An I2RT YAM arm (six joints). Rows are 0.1 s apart.
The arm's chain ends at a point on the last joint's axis. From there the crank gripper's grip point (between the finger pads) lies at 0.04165 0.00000 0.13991 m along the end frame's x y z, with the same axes.
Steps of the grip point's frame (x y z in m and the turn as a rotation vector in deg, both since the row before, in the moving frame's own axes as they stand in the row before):
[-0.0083 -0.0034 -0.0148 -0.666 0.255 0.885]
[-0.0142 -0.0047 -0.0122 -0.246 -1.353 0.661]
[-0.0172 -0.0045 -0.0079 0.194 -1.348 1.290]
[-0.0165 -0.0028 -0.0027 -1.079 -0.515 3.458]
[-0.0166 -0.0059 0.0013 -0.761 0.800 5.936]
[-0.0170 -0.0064 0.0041 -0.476 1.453 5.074]
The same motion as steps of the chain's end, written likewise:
[-0.0089 -0.0057 -0.0146 -0.666 0.255 0.885]
[-0.0109 -0.0058 -0.0131 -0.246 -1.353 0.661]
[-0.0139 -0.0049 -0.0088 0.194 -1.348 1.290]
[-0.0151 -0.0079 -0.0030 -1.079 -0.515 3.458]
[-0.0182 -0.0122 0.0019 -0.761 0.800 5.936]
[-0.0203 -0.0114 0.0052 -0.476 1.453 5.074]

